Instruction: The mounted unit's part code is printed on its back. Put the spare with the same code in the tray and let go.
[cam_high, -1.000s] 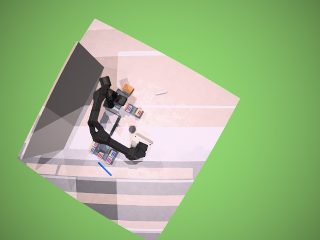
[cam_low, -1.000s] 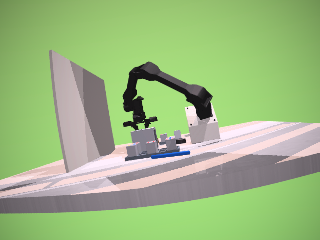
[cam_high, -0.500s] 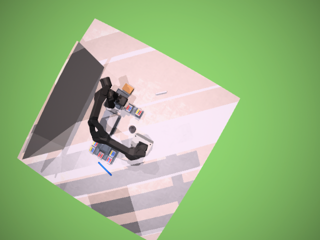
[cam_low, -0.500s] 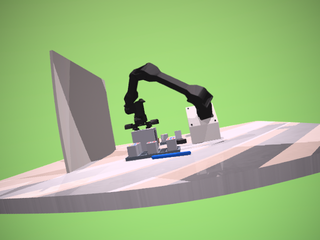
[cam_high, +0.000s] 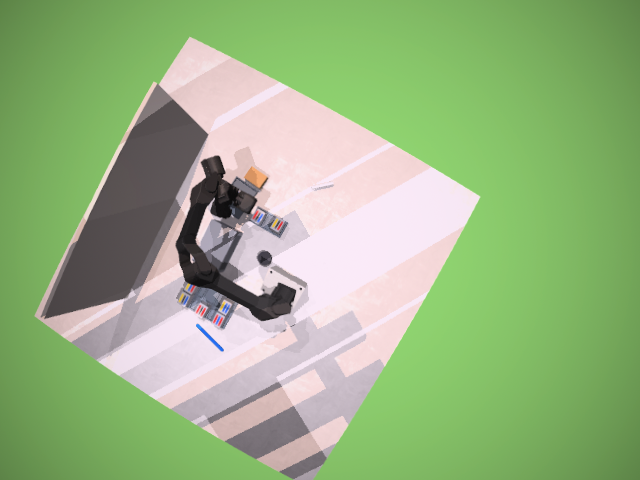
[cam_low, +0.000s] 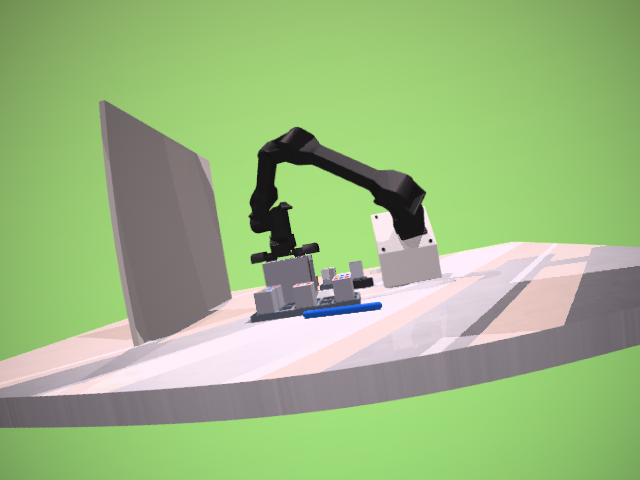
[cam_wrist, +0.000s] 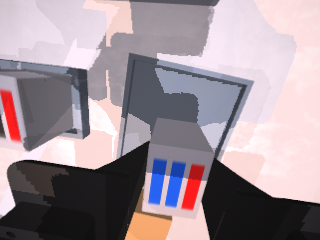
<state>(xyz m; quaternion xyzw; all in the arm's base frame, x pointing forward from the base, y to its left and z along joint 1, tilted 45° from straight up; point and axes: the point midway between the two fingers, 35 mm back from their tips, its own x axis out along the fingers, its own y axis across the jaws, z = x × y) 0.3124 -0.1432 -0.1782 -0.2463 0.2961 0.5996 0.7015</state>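
Right now my gripper tip is 20 mm below the grey spare block. The rest, counted from my gripper tip: grey-rimmed tray 20 mm below; then grey mounted unit 20 mm behind, 200 mm to the left, 20 mm above; then orange block 40 mm behind, 90 mm to the right, 10 mm below.
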